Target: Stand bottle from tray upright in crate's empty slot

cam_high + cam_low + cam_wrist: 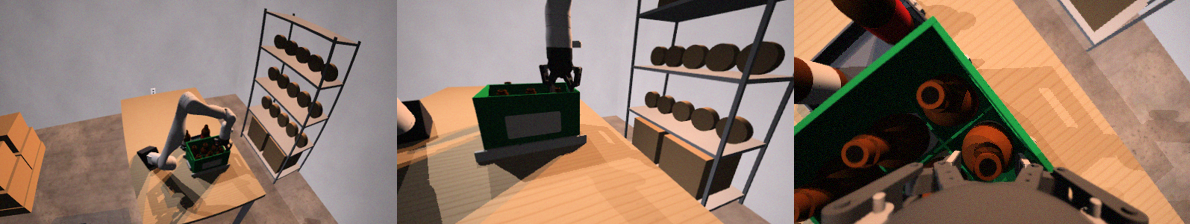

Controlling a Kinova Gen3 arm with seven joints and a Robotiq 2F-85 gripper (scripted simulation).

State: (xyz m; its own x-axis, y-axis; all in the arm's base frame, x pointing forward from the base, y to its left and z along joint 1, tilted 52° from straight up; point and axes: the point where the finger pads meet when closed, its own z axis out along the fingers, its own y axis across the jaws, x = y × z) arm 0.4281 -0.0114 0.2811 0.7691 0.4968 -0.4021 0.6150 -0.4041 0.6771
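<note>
My gripper is now 70 mm above the brown bottle. Round my hand: green crate 80 mm behind, 60 mm to the left, 80 mm below; then dark tray 40 mm behind, 290 mm to the left, 150 mm below.
</note>
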